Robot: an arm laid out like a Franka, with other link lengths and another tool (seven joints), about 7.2 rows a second.
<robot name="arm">
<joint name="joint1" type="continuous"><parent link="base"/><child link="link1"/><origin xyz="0 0 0.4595" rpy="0 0 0"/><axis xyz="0 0 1"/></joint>
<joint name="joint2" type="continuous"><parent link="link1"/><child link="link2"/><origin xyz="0 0 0" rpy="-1.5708 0 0"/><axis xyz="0 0 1"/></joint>
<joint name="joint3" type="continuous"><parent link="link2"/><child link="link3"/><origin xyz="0 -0.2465 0" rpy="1.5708 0 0"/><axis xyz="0 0 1"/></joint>
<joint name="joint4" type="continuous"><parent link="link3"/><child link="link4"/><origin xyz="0.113 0 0" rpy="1.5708 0 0"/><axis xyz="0 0 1"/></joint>
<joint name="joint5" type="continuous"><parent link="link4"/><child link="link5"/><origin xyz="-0.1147 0.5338 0" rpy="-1.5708 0 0"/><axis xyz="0 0 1"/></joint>
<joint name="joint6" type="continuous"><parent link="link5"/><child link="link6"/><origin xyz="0 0 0" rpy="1.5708 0 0"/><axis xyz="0 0 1"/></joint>
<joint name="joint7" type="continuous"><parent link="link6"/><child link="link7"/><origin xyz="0.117 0 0" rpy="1.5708 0 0"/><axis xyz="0 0 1"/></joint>
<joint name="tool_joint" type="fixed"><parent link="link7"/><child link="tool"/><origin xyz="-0.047 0 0.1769" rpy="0 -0.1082 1.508"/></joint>
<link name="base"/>
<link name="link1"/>
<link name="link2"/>
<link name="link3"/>
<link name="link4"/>
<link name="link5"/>
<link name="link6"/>
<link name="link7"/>
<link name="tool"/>
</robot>
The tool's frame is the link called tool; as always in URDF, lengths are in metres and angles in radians. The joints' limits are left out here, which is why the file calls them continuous.
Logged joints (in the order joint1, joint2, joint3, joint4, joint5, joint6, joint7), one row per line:
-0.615, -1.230, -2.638, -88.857, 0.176, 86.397, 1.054
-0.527, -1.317, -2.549, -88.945, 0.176, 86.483, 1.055
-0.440, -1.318, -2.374, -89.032, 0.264, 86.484, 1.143
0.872, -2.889, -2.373, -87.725, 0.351, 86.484, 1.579
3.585, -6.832, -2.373, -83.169, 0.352, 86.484, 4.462
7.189, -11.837, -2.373, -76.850, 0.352, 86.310, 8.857
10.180, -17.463, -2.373, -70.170, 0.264, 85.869, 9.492
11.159, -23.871, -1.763, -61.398, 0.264, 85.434, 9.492
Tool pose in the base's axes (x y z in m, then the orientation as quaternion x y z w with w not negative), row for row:
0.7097, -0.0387, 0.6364, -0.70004, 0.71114, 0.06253, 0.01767
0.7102, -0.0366, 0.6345, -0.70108, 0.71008, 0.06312, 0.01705
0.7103, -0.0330, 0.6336, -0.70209, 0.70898, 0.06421, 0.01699
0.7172, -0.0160, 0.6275, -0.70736, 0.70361, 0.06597, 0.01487
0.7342, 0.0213, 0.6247, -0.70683, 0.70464, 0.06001, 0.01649
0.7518, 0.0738, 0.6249, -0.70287, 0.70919, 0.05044, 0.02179
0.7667, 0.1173, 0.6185, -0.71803, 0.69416, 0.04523, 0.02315
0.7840, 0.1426, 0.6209, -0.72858, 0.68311, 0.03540, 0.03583
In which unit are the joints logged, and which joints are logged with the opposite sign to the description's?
The joints are logged in degrees. Opposite sign: joint2.
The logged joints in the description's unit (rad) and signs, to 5 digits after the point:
-0.01073, 0.02147, -0.04604, -1.55085, 0.00307, 1.50791, 0.01840
-0.00920, 0.02299, -0.04449, -1.55238, 0.00307, 1.50941, 0.01841
-0.00768, 0.02300, -0.04143, -1.55390, 0.00461, 1.50943, 0.01995
0.01522, 0.05042, -0.04142, -1.53109, 0.00613, 1.50943, 0.02756
0.06257, 0.11924, -0.04142, -1.45157, 0.00614, 1.50943, 0.07788
0.12547, 0.20659, -0.04142, -1.34129, 0.00614, 1.50639, 0.15458
0.17767, 0.30479, -0.04142, -1.22470, 0.00461, 1.49870, 0.16567
0.19476, 0.41663, -0.03077, -1.07160, 0.00461, 1.49110, 0.16567

